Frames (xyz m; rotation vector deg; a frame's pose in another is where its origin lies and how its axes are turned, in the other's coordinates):
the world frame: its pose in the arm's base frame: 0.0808 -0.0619 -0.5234 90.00 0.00 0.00
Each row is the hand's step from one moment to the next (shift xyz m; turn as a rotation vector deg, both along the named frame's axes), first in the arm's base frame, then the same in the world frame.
Working: the arm's base frame: its pose in the world frame: -0.0808 0.5234 -0.0619 -90.00 0.00 0.00

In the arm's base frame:
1: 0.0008 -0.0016 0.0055 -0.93 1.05 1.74
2: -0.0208 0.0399 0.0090 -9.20 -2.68 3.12
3: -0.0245 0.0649 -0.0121 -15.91 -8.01 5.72
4: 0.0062 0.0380 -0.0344 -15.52 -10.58 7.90
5: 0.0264 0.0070 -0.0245 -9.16 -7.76 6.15
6: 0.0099 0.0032 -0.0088 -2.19 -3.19 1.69
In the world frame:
1: 0.0008 0.0055 0.0016 -0.93 1.74 -1.05
2: -0.0208 0.0090 -0.0399 -9.20 3.12 2.68
3: -0.0245 -0.0121 -0.0649 -15.91 5.72 8.01
4: 0.0062 -0.0344 -0.0380 -15.52 7.90 10.58
5: 0.0264 -0.0245 -0.0070 -9.16 6.15 7.76
6: 0.0099 -0.0088 -0.0032 -2.19 1.69 3.19

